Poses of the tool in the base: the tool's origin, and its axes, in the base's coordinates. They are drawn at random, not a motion.
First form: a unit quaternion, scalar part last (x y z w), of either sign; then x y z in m.
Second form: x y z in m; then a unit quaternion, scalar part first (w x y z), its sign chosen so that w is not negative. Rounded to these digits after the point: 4 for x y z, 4 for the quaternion.
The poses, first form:
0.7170 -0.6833 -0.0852 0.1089 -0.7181 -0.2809 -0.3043
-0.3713 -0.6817 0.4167 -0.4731 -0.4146 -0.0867 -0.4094
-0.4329 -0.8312 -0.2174 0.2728 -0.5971 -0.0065 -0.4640
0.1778 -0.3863 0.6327 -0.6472 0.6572 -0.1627 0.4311
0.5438 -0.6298 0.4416 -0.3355 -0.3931 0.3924 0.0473
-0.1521 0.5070 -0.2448 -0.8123 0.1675 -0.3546 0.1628
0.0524 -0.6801 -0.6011 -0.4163 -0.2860 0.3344 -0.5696
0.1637 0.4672 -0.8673 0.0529 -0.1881 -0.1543 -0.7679
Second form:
-0.7181 -0.2809 -0.3043 0.1089 0.7170 -0.6833 -0.0852
-0.4146 -0.0867 -0.4094 0.4731 0.3713 0.6817 -0.4167
-0.5971 -0.0065 -0.4640 0.2728 -0.4329 -0.8312 -0.2174
0.6572 -0.1627 0.4311 0.6472 -0.1778 0.3863 -0.6327
-0.3931 0.3924 0.0473 0.3355 -0.5438 0.6298 -0.4416
0.1675 -0.3546 0.1628 0.8123 0.1521 -0.5070 0.2448
-0.2860 0.3344 -0.5696 0.4163 -0.0524 0.6801 0.6011
-0.1881 -0.1543 -0.7679 0.0529 0.1637 0.4672 -0.8673

